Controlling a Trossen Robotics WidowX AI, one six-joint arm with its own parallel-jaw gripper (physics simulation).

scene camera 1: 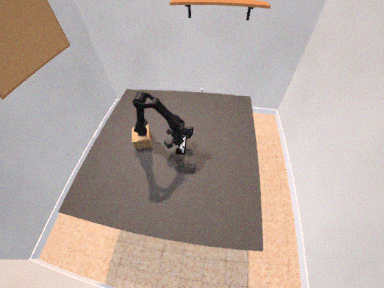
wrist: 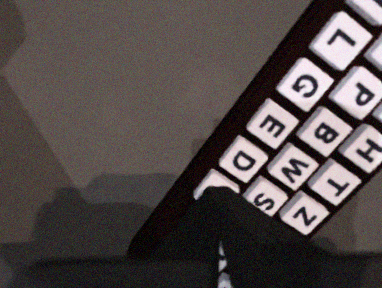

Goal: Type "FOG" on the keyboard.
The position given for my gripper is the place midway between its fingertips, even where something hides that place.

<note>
In view: my gripper (wrist: 216, 196) and a keyboard (wrist: 179, 199).
</note>
